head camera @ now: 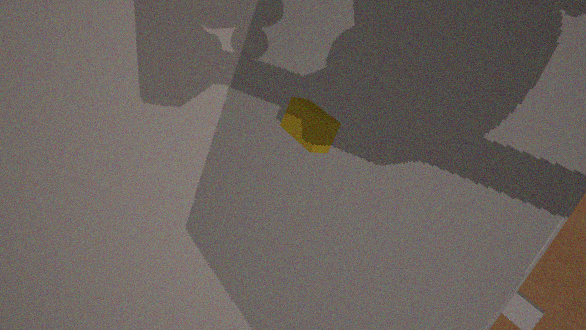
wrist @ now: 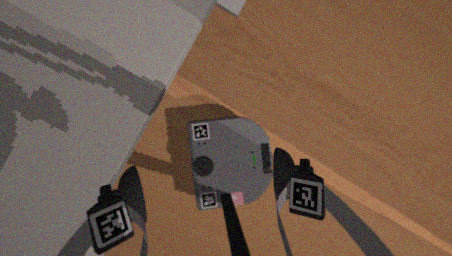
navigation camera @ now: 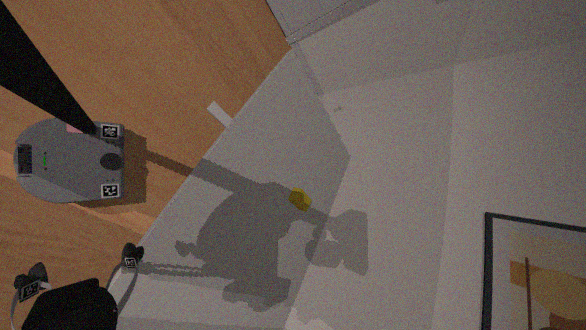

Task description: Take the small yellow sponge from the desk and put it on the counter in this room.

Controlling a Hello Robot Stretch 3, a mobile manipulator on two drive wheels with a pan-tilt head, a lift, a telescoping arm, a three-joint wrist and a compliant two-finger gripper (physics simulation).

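Pixels of known places: gripper, fingertip midpoint: [wrist: 209,175] [navigation camera: 89,259]; robot's base, origin of the base link: [wrist: 204,158] [navigation camera: 110,159].
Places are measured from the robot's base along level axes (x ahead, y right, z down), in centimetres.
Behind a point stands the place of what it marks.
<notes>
The small yellow sponge [head camera: 310,125] @[x 59.1, y 13.1, z -76.5 cm] [navigation camera: 300,199] @[x 59.1, y 12.9, z -76.5 cm] lies on the grey desk [head camera: 350,225] @[x 54.9, y -4.9, z -72.0 cm] [navigation camera: 270,125] @[x 44.6, y -16.9, z -72.0 cm] [wrist: 100,145] @[x 9.9, y 16.5, z -72.0 cm], partly in the robot's shadow and away from the front edge. My gripper [navigation camera: 84,264] @[x -2.3, y 13.8, z -81.3 cm] [wrist: 209,175] @[x -2.3, y 13.8, z -81.3 cm] is open, with its two fingertips wide apart and nothing between them. In the navigation camera view it is at the lower left, near the desk's front edge and well apart from the sponge. The sponge does not show in the wrist view. I cannot make out the counter in these views.
My wheeled base [navigation camera: 70,165] @[x -12.2, y 1.7, z -15.9 cm] [wrist: 232,155] @[x -10.9, y 2.7, z -16.0 cm] stands on the wooden floor [navigation camera: 190,60] @[x 36.0, y -64.0, z 0.0 cm] [wrist: 350,75] @[x -71.4, y 30.0, z 0.0 cm] beside the desk's front edge. A pale bar [head camera: 522,312] [navigation camera: 219,114] sticks out from under that edge. A dark-framed picture [navigation camera: 487,275] @[x 88.8, y 33.2, z -139.3 cm] hangs at the lower right of the navigation view.
</notes>
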